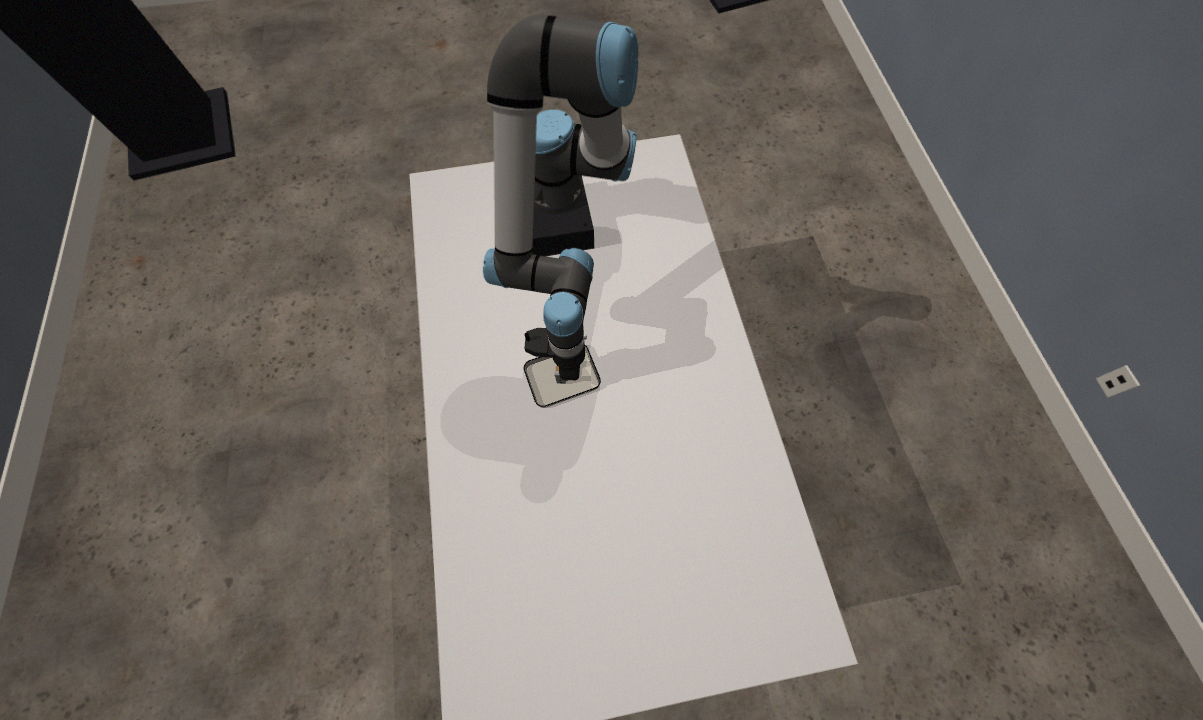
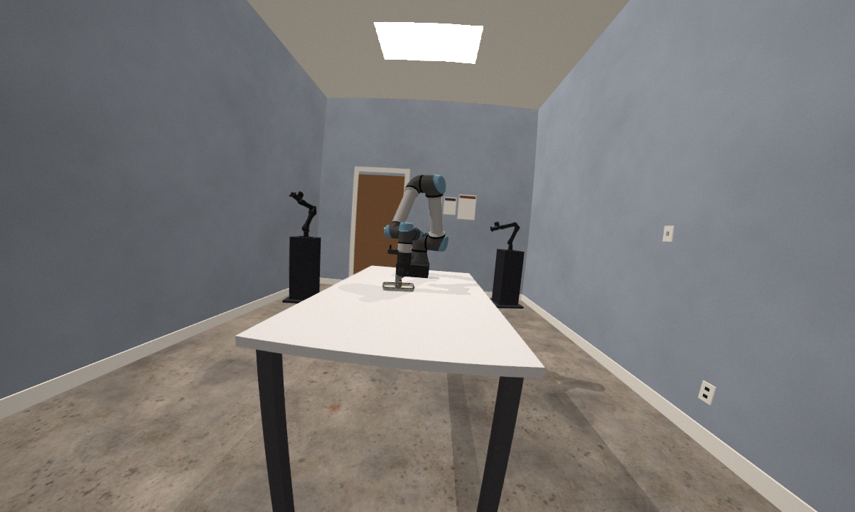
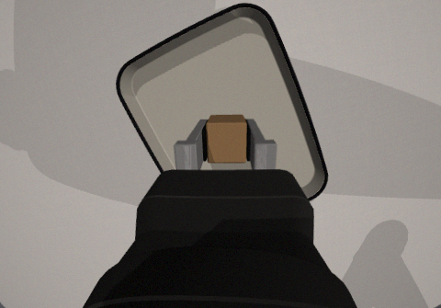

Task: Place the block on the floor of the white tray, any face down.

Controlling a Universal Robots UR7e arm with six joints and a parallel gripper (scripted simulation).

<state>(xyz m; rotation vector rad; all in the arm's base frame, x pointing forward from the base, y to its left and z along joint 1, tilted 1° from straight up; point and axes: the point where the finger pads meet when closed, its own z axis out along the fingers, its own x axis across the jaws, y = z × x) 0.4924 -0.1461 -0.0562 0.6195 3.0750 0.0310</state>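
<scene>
Right now my hand is right at the small brown block. From my hand the other things lie so: white tray (2 cm below).
</scene>
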